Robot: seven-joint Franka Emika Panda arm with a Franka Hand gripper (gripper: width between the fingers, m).
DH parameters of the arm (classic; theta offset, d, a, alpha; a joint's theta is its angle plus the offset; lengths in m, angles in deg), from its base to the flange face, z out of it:
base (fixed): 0 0 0 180
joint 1: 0 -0.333 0 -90
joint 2: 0 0 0 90
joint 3: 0 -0.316 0.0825 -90
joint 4: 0 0 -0.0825 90
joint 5: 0 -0.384 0 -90
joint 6: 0 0 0.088 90
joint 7: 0 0.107 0 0
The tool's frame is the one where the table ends.
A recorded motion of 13 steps. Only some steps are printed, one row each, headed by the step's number.
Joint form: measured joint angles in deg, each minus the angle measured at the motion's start. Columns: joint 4, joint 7, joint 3, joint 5, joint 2, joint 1, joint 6.
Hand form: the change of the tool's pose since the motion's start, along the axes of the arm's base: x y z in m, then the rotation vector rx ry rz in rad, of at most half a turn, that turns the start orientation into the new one. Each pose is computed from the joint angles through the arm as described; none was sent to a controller.
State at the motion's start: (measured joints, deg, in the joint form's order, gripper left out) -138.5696 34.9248 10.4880 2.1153 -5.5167 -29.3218 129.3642
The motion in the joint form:
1: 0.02 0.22 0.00 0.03 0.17 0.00 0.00
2: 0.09 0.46 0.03 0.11 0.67 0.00 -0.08
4: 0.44 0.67 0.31 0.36 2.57 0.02 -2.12
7: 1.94 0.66 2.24 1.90 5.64 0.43 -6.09
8: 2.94 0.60 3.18 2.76 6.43 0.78 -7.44
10: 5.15 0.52 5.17 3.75 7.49 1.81 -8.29
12: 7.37 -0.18 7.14 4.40 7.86 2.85 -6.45
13: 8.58 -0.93 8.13 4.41 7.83 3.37 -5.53
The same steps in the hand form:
1: 0.0003 0.0001 0.0015 0.0004 -0.0035 -0.0033
2: 0.0013 0.0003 0.0058 0.0029 -0.0117 -0.0068
4: 0.0021 -0.0019 0.0210 0.0049 -0.0145 -0.0134
7: 0.0110 -0.0201 0.0512 -0.0024 -0.0269 -0.0366
8: 0.0173 -0.0302 0.0629 -0.0084 -0.0362 -0.0485
10: 0.0337 -0.0531 0.0858 -0.0060 -0.0781 -0.0894
12: 0.0533 -0.0759 0.1072 0.0081 -0.1521 -0.1213
13: 0.0629 -0.0878 0.1172 0.0168 -0.1863 -0.1341

